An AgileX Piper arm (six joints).
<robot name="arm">
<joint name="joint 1" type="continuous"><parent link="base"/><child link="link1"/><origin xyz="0 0 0.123"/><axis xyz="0 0 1"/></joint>
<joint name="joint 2" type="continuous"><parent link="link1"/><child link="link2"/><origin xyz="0 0 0" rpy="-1.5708 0 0"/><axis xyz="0 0 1"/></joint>
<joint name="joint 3" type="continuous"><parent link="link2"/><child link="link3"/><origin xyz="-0.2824 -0.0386 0"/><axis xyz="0 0 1"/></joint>
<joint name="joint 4" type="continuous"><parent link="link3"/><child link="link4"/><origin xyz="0.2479 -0.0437 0" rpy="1.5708 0 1.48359"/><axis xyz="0 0 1"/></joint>
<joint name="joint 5" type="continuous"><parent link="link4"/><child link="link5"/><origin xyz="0 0 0" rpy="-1.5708 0 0"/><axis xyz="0 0 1"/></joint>
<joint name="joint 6" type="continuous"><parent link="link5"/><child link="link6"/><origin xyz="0 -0.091 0" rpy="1.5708 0 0"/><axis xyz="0 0 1"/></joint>
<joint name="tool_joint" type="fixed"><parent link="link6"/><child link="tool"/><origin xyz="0 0 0"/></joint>
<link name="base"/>
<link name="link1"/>
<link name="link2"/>
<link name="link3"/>
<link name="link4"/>
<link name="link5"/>
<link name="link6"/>
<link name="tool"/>
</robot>
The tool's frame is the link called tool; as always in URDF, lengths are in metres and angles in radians. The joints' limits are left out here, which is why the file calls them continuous.
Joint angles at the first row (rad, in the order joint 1, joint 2, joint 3, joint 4, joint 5, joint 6):
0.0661, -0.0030, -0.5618, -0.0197, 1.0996, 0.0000
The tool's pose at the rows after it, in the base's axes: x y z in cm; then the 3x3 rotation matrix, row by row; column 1 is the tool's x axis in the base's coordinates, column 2 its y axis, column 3 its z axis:
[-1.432 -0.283 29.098], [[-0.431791 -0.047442 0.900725], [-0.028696 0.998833 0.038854], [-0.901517 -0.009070 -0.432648]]
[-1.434 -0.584 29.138], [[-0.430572 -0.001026 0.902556], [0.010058 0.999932 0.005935], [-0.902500 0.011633 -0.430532]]
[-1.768 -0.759 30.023], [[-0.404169 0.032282 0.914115], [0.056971 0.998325 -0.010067], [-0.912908 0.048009 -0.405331]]
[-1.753 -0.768 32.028], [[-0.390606 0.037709 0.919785], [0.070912 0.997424 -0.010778], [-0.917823 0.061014 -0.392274]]
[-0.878 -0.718 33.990], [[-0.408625 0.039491 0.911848], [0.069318 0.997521 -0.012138], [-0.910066 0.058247 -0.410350]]
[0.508 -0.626 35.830], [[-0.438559 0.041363 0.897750], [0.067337 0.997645 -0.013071], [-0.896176 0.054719 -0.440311]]
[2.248 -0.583 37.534], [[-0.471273 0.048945 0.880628], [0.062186 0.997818 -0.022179], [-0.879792 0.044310 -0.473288]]
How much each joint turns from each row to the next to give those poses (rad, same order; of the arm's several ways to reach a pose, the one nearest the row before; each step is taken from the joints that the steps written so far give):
-0.0001, 0.0000, 0.0000, -0.0035, 0.0000, 0.0104
0.0000, 0.0000, -0.0011, -0.0370, 0.0000, 0.0555
0.0001, 0.0058, -0.0326, -0.0189, 0.0000, 0.0539
0.0000, 0.0562, -0.0733, -0.0011, 0.0030, 0.0134
0.0000, 0.0895, -0.0700, -0.0010, 0.0003, 0.0000
0.0000, 0.1013, -0.0681, 0.0001, 0.0000, 0.0000
-0.0001, 0.1056, -0.0678, -0.0089, 0.0000, 0.0011

